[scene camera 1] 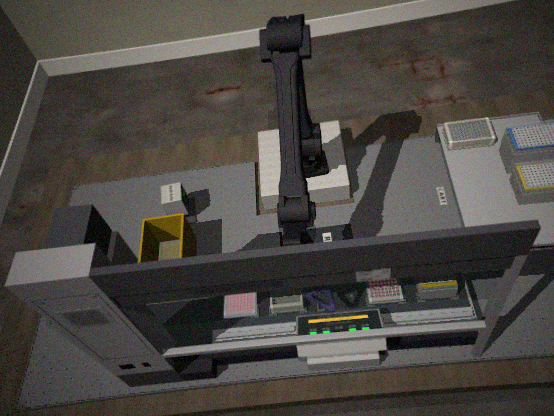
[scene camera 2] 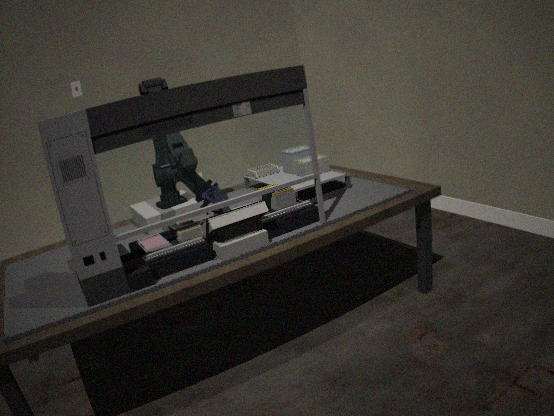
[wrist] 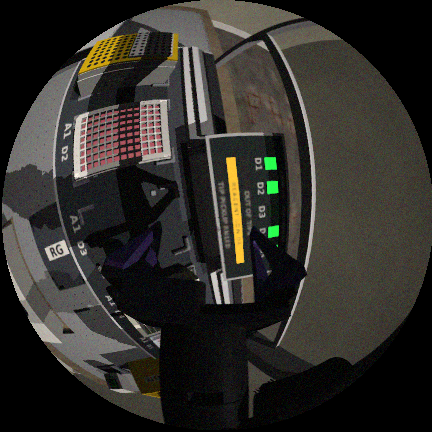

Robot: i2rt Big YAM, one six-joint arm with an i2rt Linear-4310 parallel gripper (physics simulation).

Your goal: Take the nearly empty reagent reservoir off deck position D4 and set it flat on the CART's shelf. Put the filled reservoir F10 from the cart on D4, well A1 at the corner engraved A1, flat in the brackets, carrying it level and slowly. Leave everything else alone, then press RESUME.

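Frame: origin at the arm's base, x ahead, y left, z up, level; metres.
Where they show: gripper, fingertip midpoint: (scene camera 1: pixel 335 298) (scene camera 2: pixel 223 210) (wrist: pixel 205 227); arm's base, link origin: (scene camera 1: pixel 307 166).
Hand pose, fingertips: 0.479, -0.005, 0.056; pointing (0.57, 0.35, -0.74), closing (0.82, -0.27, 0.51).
Things, the pixels of their top centre, and the offset from my fingertips, as dx, dy, dz.
- D4 reservoir, top centre: (wrist: pixel 167 312) (scene camera 1: pixel 285 284) (scene camera 2: pixel 184 225) -0.081, -0.118, -0.032
- cart, top centre: (scene camera 1: pixel 507 175) (scene camera 2: pixel 293 173) -0.301, +0.535, -0.050
- yellow bin, top centre: (scene camera 1: pixel 161 239) (wrist: pixel 172 391) -0.258, -0.431, +0.019
The D4 reservoir (scene camera 1: pixel 286 303) (scene camera 2: pixel 190 232) is a pale, low tray between the pink plate and bare D3; in the wrist view it is mostly hidden behind my gripper. My gripper (scene camera 1: pixel 320 299) (scene camera 2: pixel 213 193) (wrist: pixel 205 227) is open and empty, its purple fingers above the deck around D3, to the reservoir's right in the first scene view. A pale-rimmed container (scene camera 1: pixel 470 133) (scene camera 2: pixel 263 171), apparently F10, sits on the cart (scene camera 1: pixel 467 185); its label is unreadable. The control panel (scene camera 1: pixel 340 323) (wrist: pixel 217 200) shows a yellow bar and green squares; RESUME is not legible.
A pink plate (scene camera 1: pixel 240 304) (scene camera 2: pixel 153 243), a red-welled plate (scene camera 1: pixel 385 291) (wrist: pixel 122 138) on D2 and a yellow-topped rack (scene camera 1: pixel 437 290) (wrist: pixel 120 57) flank the work area. An overhead beam (scene camera 1: pixel 400 250) (scene camera 2: pixel 200 107) spans the deck. More racks stand on the cart. A yellow bin (scene camera 1: pixel 150 241) stands left.
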